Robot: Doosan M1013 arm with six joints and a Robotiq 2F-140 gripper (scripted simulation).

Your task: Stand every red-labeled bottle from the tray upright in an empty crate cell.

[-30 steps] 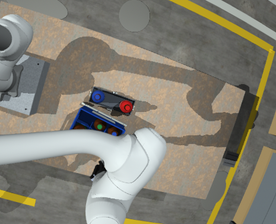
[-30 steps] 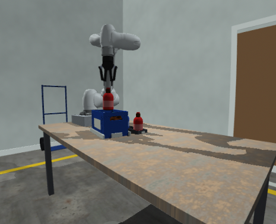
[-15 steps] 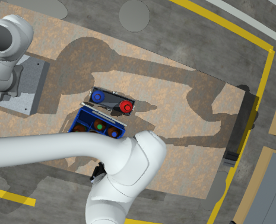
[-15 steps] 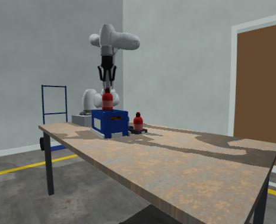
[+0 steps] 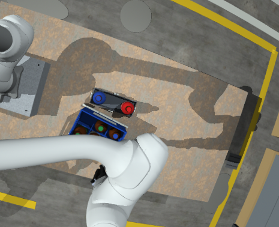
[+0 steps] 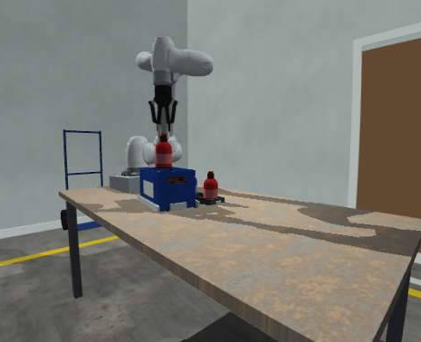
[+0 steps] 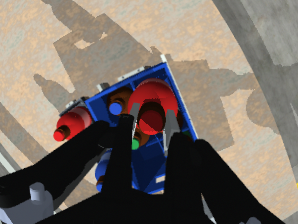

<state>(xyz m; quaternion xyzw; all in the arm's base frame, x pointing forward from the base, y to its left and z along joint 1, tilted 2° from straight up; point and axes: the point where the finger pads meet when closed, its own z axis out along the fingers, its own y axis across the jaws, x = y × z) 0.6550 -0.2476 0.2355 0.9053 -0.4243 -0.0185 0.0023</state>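
My hand is 90 mm above the red bottle. From my hand the other things lie so: blue-capped bottle 270 mm below, 260 mm to the left, 110 mm behind; then red-labeled bottle 270 mm below, 240 mm to the left, 60 mm ahead; then blue crate 270 mm below, 80 mm behind, 60 mm to the left.
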